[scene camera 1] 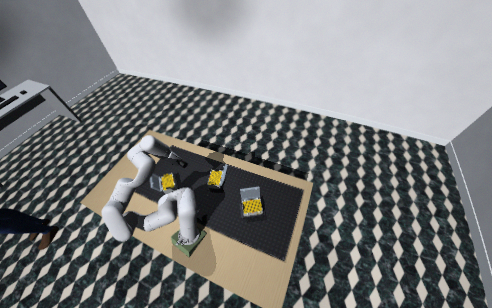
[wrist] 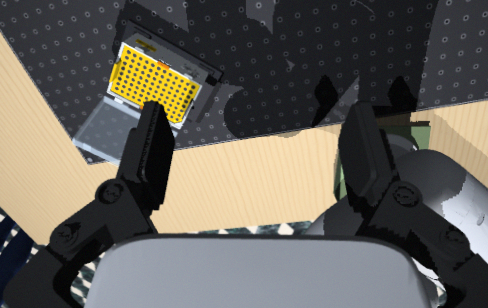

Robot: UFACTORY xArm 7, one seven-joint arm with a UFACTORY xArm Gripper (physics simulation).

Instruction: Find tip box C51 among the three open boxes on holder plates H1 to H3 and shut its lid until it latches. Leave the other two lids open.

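Places are measured from the arm's base along level axes (x right, y ahead, z up), in millimetres.
Pixels of known places: gripper, between the fingertips: (scene camera 1: pixel 180 161) (wrist: pixel 256 120); arm's base, origin of its link: (scene camera 1: pixel 188 235).
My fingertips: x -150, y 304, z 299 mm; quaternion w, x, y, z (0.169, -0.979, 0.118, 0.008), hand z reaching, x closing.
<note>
Ahead of a thing's pixels: the offset from my fingertips to its top centre. Level surfaces: height alone.
Three tip boxes with yellow racks have raised lids on the black mat. In the scene view they are the left box {dx -181, dy -63, dz -247 mm} (scene camera 1: pixel 168 181), its lid {dx -224, dy -108, dz -167 mm} (scene camera 1: pixel 155 183) on its left side, the middle box {dx +121, dy +99, dz -247 mm} (scene camera 1: pixel 215 178) with its lid on its right, and the right box {dx +440, dy +3, dz -247 mm} (scene camera 1: pixel 252 206), its lid {dx +408, dy +56, dz -167 mm} (scene camera 1: pixel 250 192) behind the rack. The wrist view shows one open box (wrist: pixel 152 82) at upper left, its clear lid (wrist: pixel 107 125) folded out toward the mat corner and partly hidden by a finger. I cannot read which box is C51. My gripper (wrist: pixel 256 120) is open and empty, high above the table.
The perforated black mat {dz -322 mm} (scene camera 1: pixel 280 220) (wrist: pixel 280 65) lies on the wooden table {dz -334 mm} (scene camera 1: pixel 250 270) (wrist: pixel 250 185). The arm's green base plate (scene camera 1: pixel 181 247) (wrist: pixel 420 136) stands at the near edge. The arm bends over the table's left part, close to the left box. A person's legs (scene camera 1: pixel 22 222) show at far left.
</note>
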